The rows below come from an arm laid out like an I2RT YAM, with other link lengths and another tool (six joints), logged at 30 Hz.
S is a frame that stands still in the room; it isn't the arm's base.
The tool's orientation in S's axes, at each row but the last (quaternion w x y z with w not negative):
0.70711, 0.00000, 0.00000, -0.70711
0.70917, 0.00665, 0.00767, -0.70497
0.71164, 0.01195, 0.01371, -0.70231
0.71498, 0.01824, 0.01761, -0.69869
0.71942, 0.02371, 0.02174, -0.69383
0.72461, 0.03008, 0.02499, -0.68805
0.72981, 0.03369, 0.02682, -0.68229
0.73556, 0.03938, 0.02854, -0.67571
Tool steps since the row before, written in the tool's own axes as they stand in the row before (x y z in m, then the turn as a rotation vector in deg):
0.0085, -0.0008, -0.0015, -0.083, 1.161, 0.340
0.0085, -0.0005, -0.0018, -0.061, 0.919, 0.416
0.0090, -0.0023, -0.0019, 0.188, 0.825, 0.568
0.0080, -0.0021, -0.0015, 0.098, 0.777, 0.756
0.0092, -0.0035, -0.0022, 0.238, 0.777, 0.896
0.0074, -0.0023, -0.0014, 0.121, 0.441, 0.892
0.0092, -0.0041, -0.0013, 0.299, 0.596, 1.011
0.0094, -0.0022, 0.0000, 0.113, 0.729, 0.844
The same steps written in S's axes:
-0.0008, -0.0085, -0.0015, 1.161, 0.083, 0.340
-0.0005, -0.0085, -0.0020, 0.919, 0.058, 0.416
-0.0022, -0.0090, -0.0022, 0.829, -0.198, 0.559
-0.0019, -0.0080, -0.0019, 0.779, -0.118, 0.751
-0.0032, -0.0092, -0.0028, 0.784, -0.267, 0.882
-0.0019, -0.0074, -0.0020, 0.442, -0.167, 0.884
-0.0035, -0.0093, -0.0021, 0.608, -0.344, 0.989
-0.0014, -0.0095, -0.0009, 0.726, -0.132, 0.843

